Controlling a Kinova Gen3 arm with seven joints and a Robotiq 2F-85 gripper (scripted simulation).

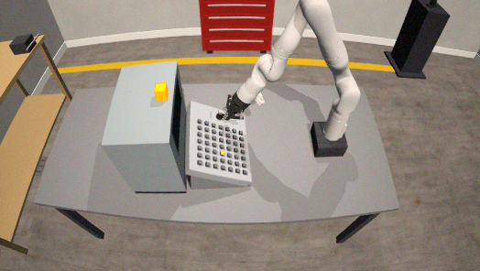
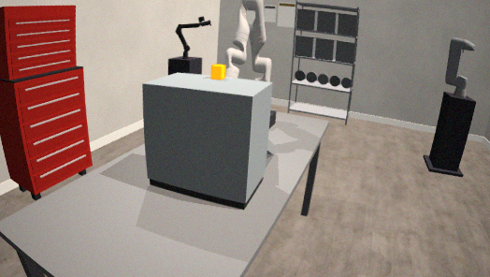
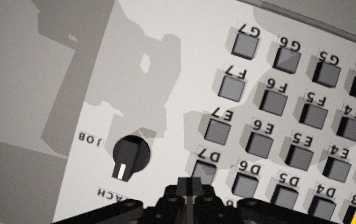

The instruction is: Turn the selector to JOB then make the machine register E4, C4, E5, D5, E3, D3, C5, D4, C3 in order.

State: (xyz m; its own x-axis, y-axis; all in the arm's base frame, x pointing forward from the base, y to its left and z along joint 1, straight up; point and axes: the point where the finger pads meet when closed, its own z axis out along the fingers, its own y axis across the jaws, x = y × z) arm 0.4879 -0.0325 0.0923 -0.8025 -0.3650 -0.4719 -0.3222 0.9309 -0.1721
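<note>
Now: hand 5 cm to the left of the black selector knob, 5 cm above it and 4 cm short of it. The rest, counted from my hand: key C4 (12 cm to the left, 6 cm ahead, 4 cm below); then keypad (10 cm below, 7 cm to the left, 5 cm ahead); then key D4 (11 cm to the left, 6 cm below, 3 cm ahead).
</note>
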